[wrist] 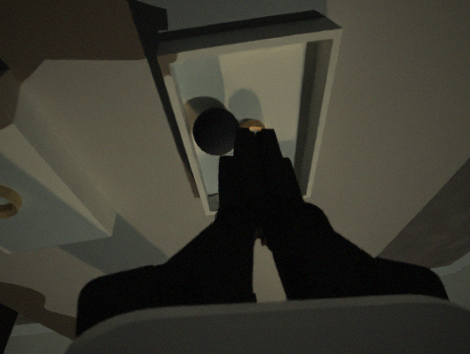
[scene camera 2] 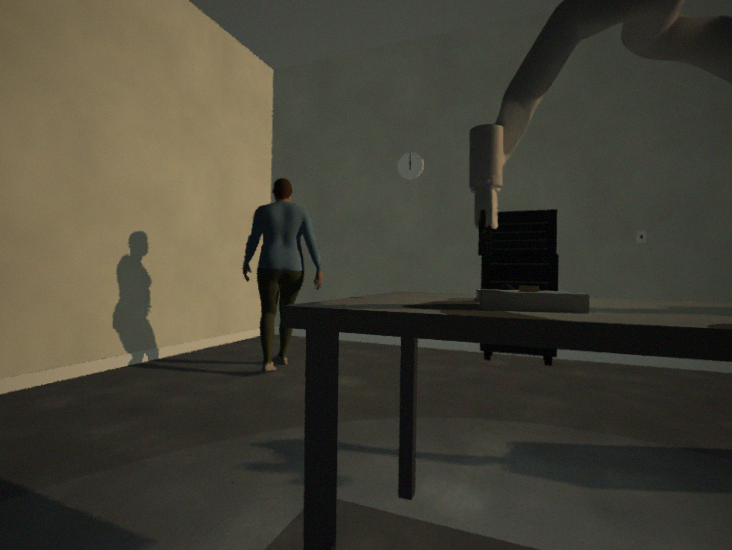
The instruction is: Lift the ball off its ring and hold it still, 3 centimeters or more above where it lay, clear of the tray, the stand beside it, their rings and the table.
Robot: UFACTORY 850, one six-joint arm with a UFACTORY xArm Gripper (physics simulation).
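The dark ball (wrist: pixel 216 131) is inside the tray (scene camera 2: pixel 532 302) (wrist: pixel 326 90), near its left wall in the wrist view. Its low dark top (scene camera 2: pixel 507 287) barely shows over the tray wall in the scene view. An orange ring (scene camera 2: pixel 528 288) (wrist: pixel 251 123) lies beside the ball, partly hidden by the fingertips in the wrist view. My gripper (scene camera 2: pixel 485 253) (wrist: pixel 249 152) is shut and empty, pointing down above the tray and apart from the ball. The stand (wrist: pixel 50 215) is at the left in the wrist view, with another orange ring (wrist: pixel 17 202) on it.
The tray stands on the table (scene camera 2: pixel 473 325) (wrist: pixel 385 125). A person (scene camera 2: pixel 281 236) is on the floor beyond the table's left end. A black cabinet (scene camera 2: pixel 526 236) stands behind the table, near the far wall.
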